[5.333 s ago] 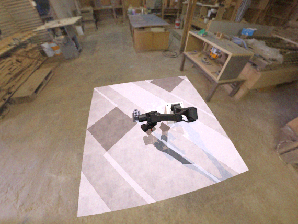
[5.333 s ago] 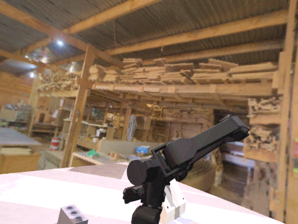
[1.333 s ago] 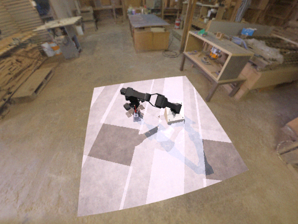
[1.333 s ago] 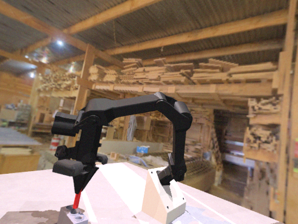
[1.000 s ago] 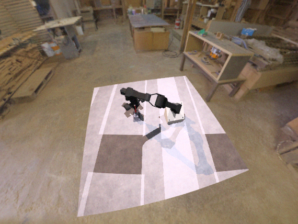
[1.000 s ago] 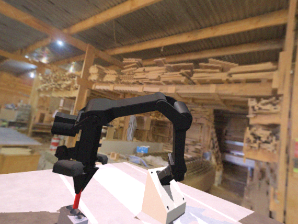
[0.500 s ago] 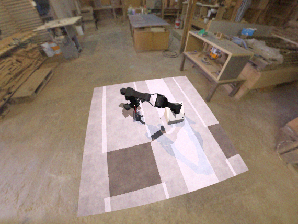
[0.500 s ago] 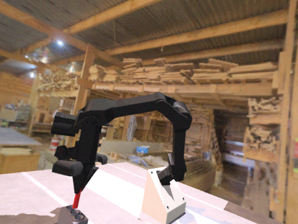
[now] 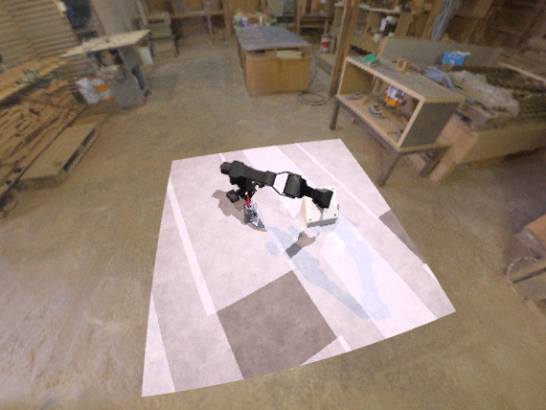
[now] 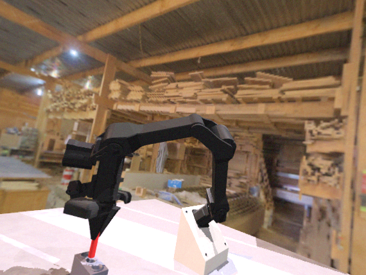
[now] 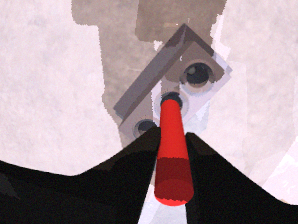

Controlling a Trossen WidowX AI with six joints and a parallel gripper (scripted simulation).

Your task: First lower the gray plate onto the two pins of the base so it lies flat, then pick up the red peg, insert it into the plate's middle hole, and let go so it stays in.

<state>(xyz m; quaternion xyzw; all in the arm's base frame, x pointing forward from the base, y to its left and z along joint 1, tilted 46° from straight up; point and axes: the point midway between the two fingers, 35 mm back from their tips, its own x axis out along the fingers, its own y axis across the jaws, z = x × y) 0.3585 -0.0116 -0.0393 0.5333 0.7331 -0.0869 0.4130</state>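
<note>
The gray plate is 60 mm below my gripper tip. Round my gripper tip: base (100 mm below); red peg (right at my gripper tip).
</note>
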